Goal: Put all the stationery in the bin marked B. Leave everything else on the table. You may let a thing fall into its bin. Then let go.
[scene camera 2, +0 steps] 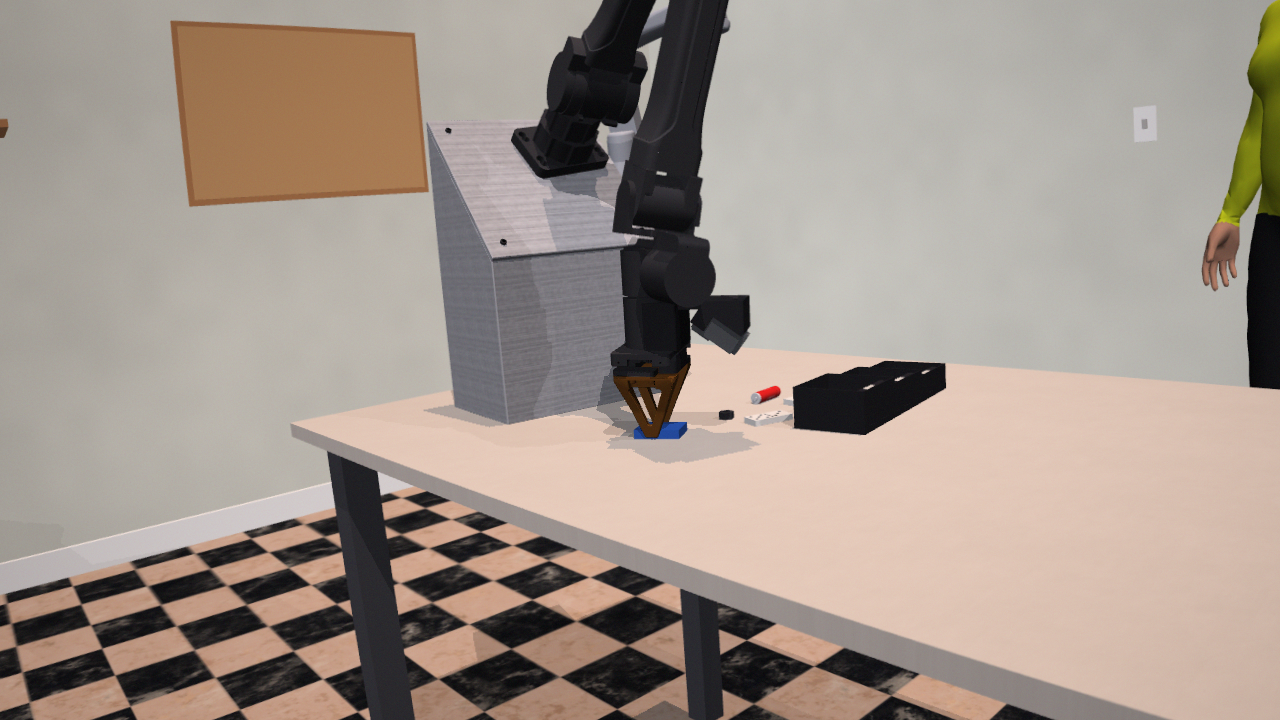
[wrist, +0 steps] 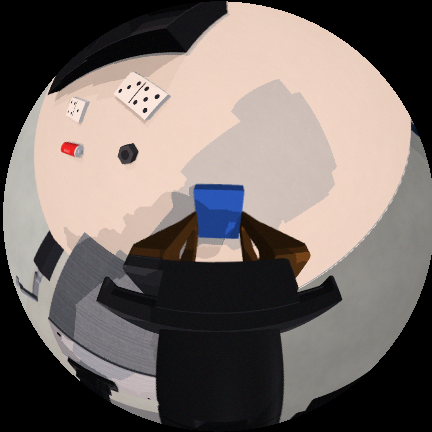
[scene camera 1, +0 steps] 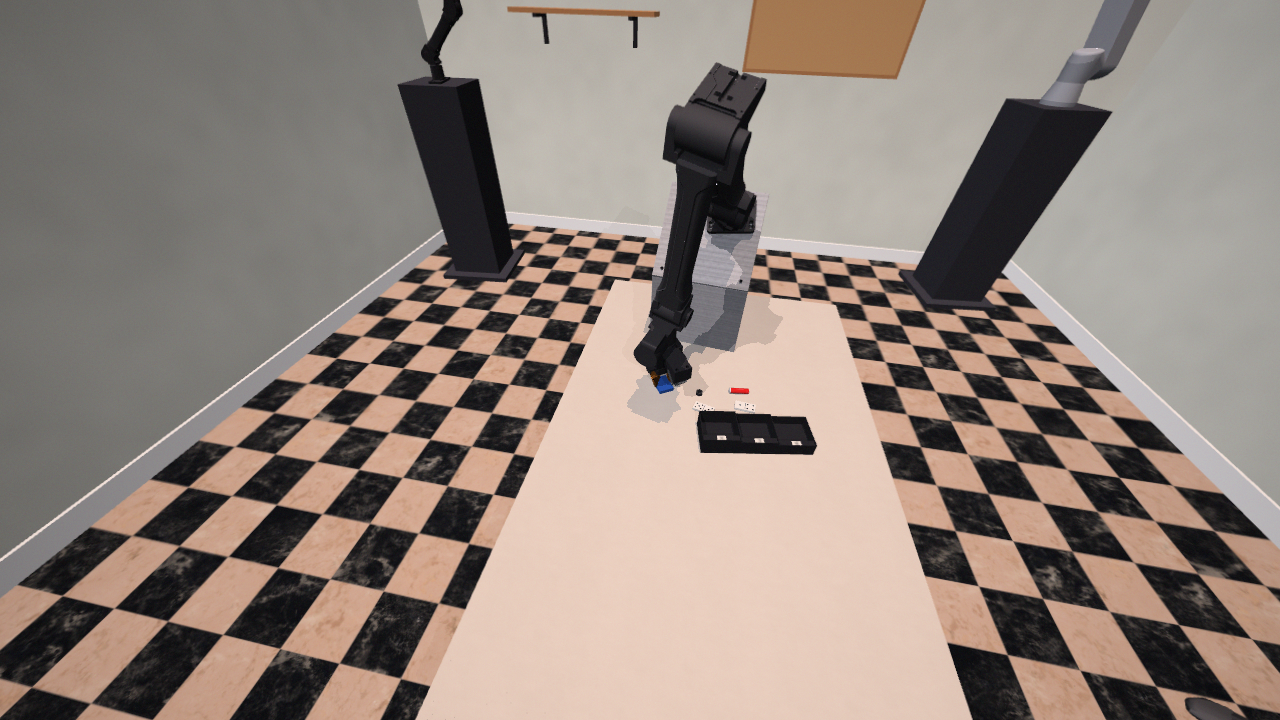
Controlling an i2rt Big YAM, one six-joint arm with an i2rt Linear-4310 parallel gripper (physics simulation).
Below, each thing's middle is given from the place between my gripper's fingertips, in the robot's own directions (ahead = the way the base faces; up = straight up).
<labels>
I see my gripper right at the flat blue block (wrist: pixel 218 207). Also, from my hand: black three-compartment bin row (scene camera 2: pixel 858 401) (16 cm ahead, 22 cm to the left, 2 cm above).
</labels>
